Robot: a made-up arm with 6 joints.
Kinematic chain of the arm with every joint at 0, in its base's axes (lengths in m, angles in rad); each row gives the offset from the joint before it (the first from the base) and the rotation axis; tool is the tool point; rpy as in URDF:
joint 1: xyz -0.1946 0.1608 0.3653 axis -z
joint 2: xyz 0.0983 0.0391 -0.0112 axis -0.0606 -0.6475 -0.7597
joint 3: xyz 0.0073 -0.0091 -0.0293 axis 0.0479 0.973 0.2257
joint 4: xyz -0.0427 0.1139 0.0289 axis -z
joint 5: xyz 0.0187 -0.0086 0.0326 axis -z
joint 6: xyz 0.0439 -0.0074 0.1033 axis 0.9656 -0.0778 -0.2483
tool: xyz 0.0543 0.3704 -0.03 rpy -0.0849 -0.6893 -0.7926
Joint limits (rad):
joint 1: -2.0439..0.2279
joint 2: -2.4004..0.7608
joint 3: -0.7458..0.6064
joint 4: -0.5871..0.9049
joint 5: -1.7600..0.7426
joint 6: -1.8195..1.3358
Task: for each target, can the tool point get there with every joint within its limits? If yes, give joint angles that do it. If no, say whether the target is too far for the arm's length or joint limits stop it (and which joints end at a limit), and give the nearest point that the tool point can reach.
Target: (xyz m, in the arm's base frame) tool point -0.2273 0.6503 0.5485
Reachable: yes | joints -0.8826 0.2606 -0.2887 0.2982 0.2318 -0.0187
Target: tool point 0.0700 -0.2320 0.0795
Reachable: no: joint limits stop it (at a limit: joint 1, joint 3, joint 5) | nearest point -0.0879 -0.1081 0.2287 | short by 0.250 m
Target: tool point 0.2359 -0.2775 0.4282
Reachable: no: joint limits stop it (at a limit: joint 1, joint 2, joint 4, joint 5) | nearest point 0.1292 -0.1514 0.4920 | short by 0.177 m
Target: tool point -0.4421 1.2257 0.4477
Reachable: no: too far | nearest point -0.3354 0.7665 0.4550 | short by 0.471 m
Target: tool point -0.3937 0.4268 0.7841
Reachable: yes | joints -0.5592 -1.2946 -0.2675 0.2359 -0.6464 0.6182
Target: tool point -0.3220 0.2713 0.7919
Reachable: yes | joints -0.0235 -1.7536 -0.2831 0.4053 -1.0265 0.1321
